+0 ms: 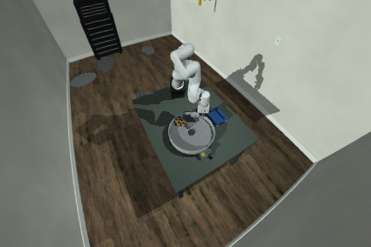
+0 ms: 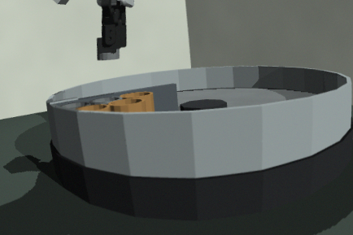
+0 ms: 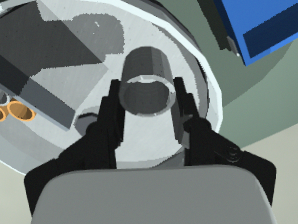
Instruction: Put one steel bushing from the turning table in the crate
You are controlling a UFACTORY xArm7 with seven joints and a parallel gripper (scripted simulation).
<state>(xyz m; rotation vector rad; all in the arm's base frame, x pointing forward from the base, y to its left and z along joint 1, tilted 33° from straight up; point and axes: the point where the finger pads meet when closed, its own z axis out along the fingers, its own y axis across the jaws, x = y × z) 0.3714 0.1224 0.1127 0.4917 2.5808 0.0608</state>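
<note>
My hand is 180 mm to the right of the blue crate, 140 mm above it and 10 mm past it. The rest, counted from my hand: grey turning table 140 mm to the right, 110 mm below, 80 mm ahead.
</note>
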